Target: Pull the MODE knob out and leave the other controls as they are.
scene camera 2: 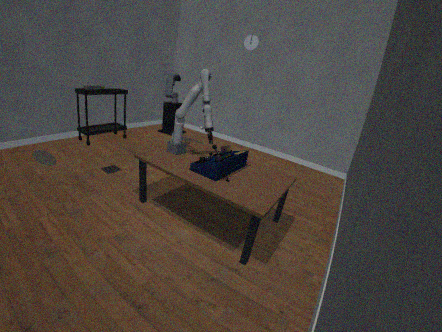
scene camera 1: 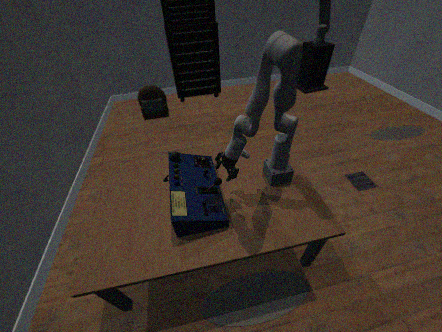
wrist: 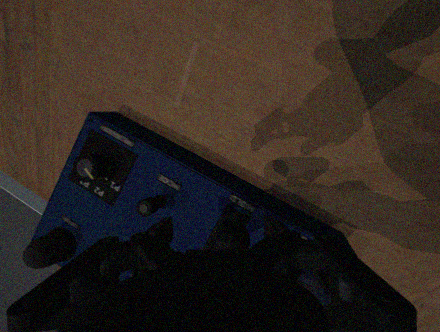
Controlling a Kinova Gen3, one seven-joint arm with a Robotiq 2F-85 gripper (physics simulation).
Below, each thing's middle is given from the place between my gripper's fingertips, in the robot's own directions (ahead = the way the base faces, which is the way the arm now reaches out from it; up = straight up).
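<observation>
Blue control panel (scene camera 1: 188, 185): my gripper 70 mm above it, 170 mm short of it, 60 mm to the left of it.
</observation>
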